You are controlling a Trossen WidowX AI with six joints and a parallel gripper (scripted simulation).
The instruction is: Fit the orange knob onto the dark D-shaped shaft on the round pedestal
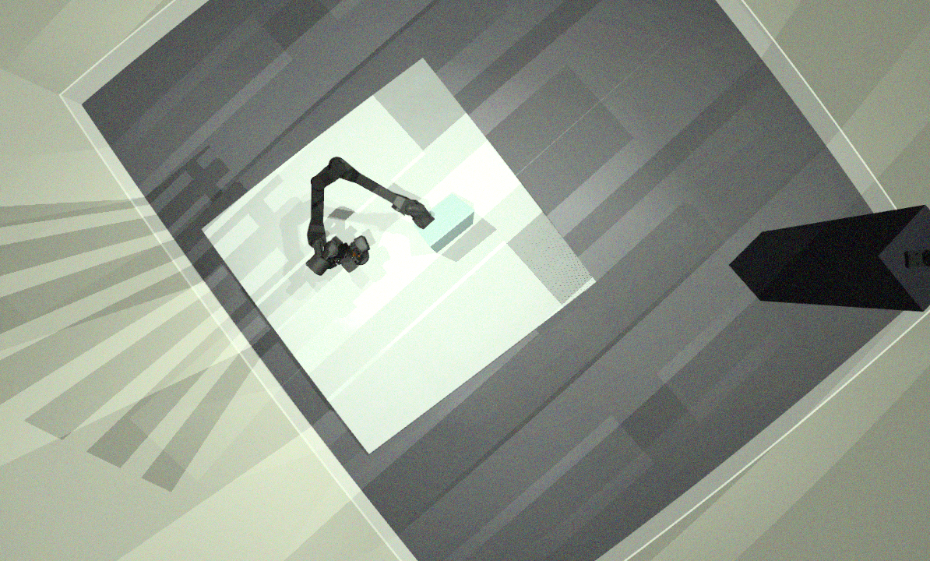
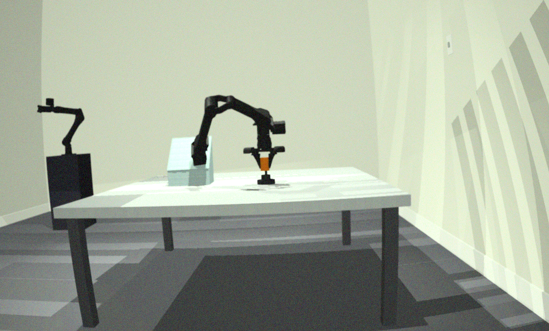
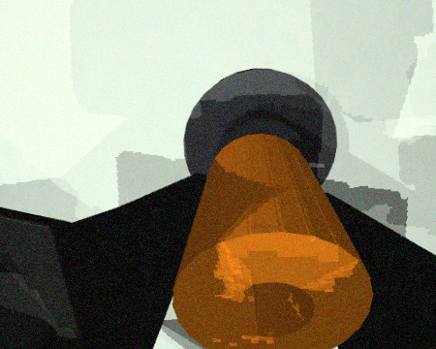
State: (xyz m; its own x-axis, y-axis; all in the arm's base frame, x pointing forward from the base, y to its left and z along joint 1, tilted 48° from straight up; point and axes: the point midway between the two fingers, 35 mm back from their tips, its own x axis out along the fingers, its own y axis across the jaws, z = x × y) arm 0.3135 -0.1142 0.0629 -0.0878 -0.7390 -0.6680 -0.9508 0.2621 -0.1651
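Now: the orange knob 2 cm above my gripper tip. Round my gripper tip: pedestal: 4 cm below.
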